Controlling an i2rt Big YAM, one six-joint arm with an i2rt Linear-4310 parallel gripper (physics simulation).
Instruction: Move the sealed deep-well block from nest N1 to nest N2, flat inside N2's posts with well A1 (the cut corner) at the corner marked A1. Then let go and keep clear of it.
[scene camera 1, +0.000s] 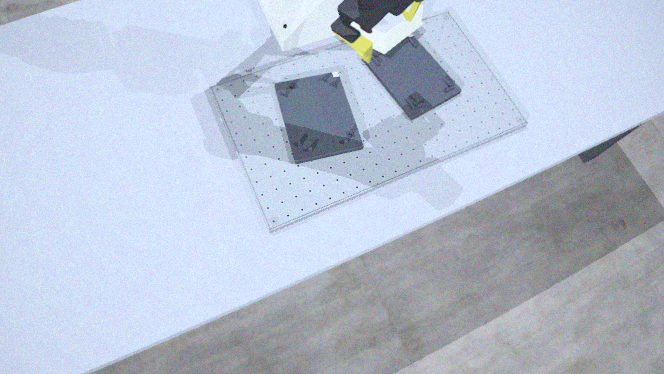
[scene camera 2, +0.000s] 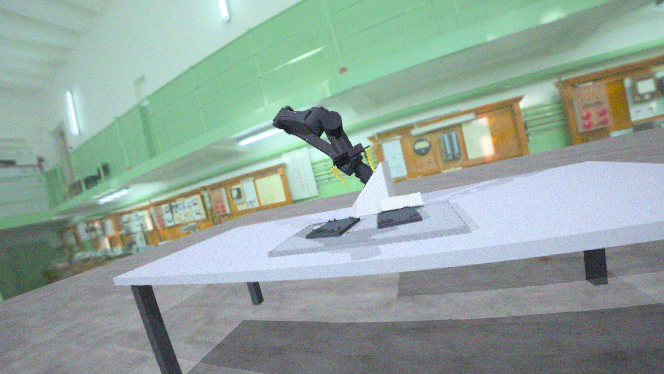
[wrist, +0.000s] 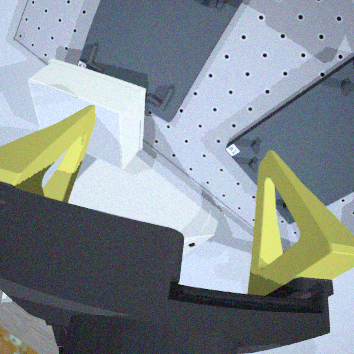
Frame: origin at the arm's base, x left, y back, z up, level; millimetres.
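Where they show: gripper, fingertip midpoint: (scene camera 1: 387, 39) (scene camera 2: 361, 180) (wrist: 181, 134); arm's base at its link origin: (scene camera 2: 374, 179).
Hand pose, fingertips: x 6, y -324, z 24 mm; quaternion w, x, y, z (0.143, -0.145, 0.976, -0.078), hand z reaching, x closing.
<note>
Each offset is from my fingertips to the centre of the thing. "pt": to the spot under its first point. Level surfaces: height alone.
The white block {dy +121, dx +96, dz -115 mm} (scene camera 1: 395, 39) (scene camera 2: 402, 201) (wrist: 90, 85) is at the back end of one dark nest {dy +1, dx +82, dz -129 mm} (scene camera 1: 425, 80) (scene camera 2: 400, 218) (wrist: 165, 45). It overlaps that end and reaches past the nest's edge; its exact tilt and its cut corner are unclear. The other dark nest {dy -10, dx -122, dz -127 mm} (scene camera 1: 320, 112) (scene camera 2: 332, 228) (wrist: 310, 135) has its posts bare and a white A1 tag {pt dy +54, dx -54, dz -126 mm} (scene camera 1: 335, 74) (wrist: 233, 150) at one corner. No N1 or N2 label is readable. My gripper (scene camera 1: 390, 31) (scene camera 2: 359, 178) (wrist: 181, 134) is wide open and empty. In the wrist view one yellow fingertip overlaps the block; contact cannot be told.
Both nests are on a perforated clear plate {dy -26, dx -17, dz -144 mm} (scene camera 1: 310, 192) (scene camera 2: 295, 246) on the white table {dz -150 mm} (scene camera 1: 125, 200) (scene camera 2: 200, 260). A white wedge-shaped body (scene camera 1: 305, 22) (scene camera 2: 375, 195) (wrist: 130, 195) stands behind the plate, close to the block. The table's front edge lies beyond the plate.
</note>
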